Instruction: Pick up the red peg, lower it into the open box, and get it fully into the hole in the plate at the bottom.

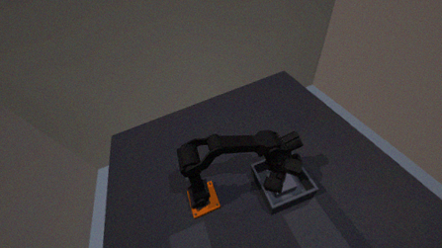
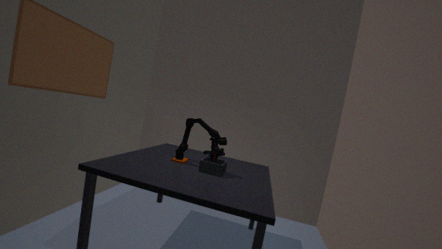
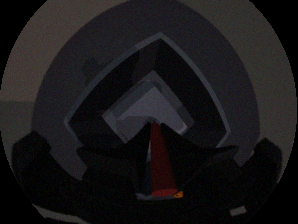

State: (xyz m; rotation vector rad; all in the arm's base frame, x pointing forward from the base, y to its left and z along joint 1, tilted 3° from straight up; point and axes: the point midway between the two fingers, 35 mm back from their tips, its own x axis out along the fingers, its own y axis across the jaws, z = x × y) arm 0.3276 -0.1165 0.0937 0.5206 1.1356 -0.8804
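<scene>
Now: gripper tip 1 cm past the red peg, 1 cm to the right of it and 3 cm below it. Also, from my gripper tip: plate 1 cm to the left, 3 cm below; grey box 1 cm to the left, 5 cm below.
</scene>
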